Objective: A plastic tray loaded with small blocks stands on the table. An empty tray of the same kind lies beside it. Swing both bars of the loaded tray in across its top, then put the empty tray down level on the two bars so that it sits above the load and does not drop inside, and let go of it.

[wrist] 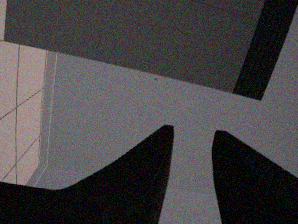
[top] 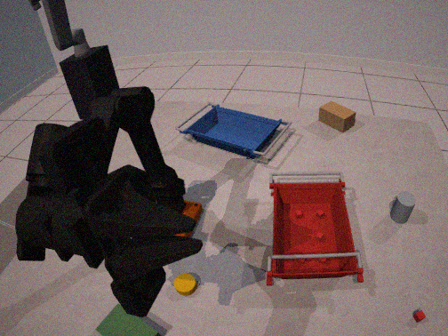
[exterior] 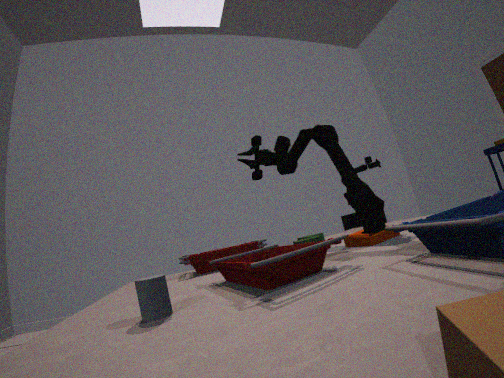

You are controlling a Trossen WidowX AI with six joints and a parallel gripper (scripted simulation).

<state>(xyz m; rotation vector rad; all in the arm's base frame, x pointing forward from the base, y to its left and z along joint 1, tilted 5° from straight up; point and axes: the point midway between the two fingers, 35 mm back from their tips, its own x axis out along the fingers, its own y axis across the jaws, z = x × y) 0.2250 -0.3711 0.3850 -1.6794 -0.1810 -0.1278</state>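
My gripper tip is now 72 cm to the right of the blue tray, 39 cm above it and 21 cm past it. From my gripper tip the other things lie so: tan box: 89 cm to the left, 41 cm below, 16 cm ahead; then yellow disc: 43 cm below, 16 cm behind, 15 cm to the left; then grey cylinder: 44 cm to the left, 40 cm below, 34 cm ahead.
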